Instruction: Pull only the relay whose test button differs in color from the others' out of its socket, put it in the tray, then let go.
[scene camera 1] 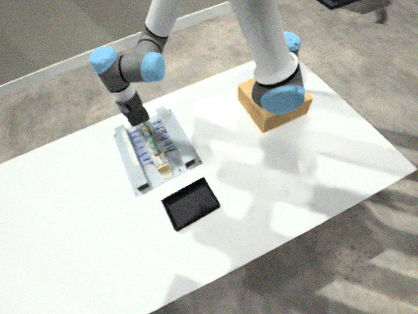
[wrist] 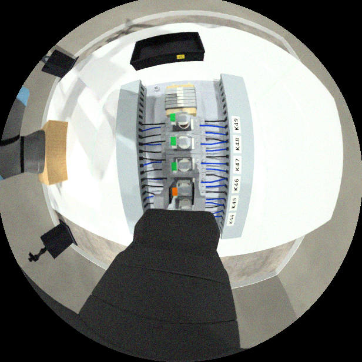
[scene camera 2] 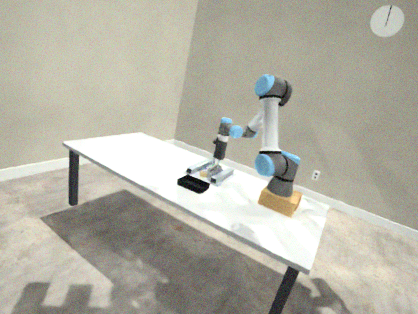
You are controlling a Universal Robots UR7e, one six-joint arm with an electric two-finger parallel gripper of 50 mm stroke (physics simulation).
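Places are measured from the arm's base along level axes (x back, y left, z down), in centimetres.
Pixels of known places: gripper, between the fingertips: [scene camera 1: 147, 134] [scene camera 2: 215, 167]; arm's base, origin of its link: [scene camera 2: 279, 190].
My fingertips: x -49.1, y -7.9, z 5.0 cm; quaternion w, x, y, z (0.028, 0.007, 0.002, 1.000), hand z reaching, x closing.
Ahead of a thing's pixels: the offset from my fingertips to its top centre. "spot": to the spot under its first point.
The relay with the orange test button [wrist: 184, 188] stands in the row at about K46 in the wrist view. My gripper [wrist: 182, 188] [scene camera 1: 144, 125] [scene camera 2: 216, 164] is shut on it, one finger on each side. Whether it is still fully seated in its socket cannot be told. Three relays with green test buttons [wrist: 184, 165] [wrist: 183, 142] [wrist: 183, 121] stand in their sockets beyond it. Another relay [wrist: 185, 202] is mostly hidden by the gripper body. The black tray {spot: dx +5.9, dy +32.9, dz +3.4 cm} [scene camera 1: 191, 205] [scene camera 2: 193, 184] [wrist: 167, 51] lies past the terminal-block end of the panel and is empty.
Grey wiring ducts [wrist: 129, 155] [wrist: 237, 165] flank the relay row, with blue and black wires running to the sockets. Beige terminal blocks {dx +1.3, dy +14.1, dz -1.0 cm} [wrist: 181, 97] [scene camera 1: 164, 168] stand at the tray end of the row. The arm's base stands on a wooden block [scene camera 1: 280, 120] [scene camera 2: 279, 202] [wrist: 56, 152].
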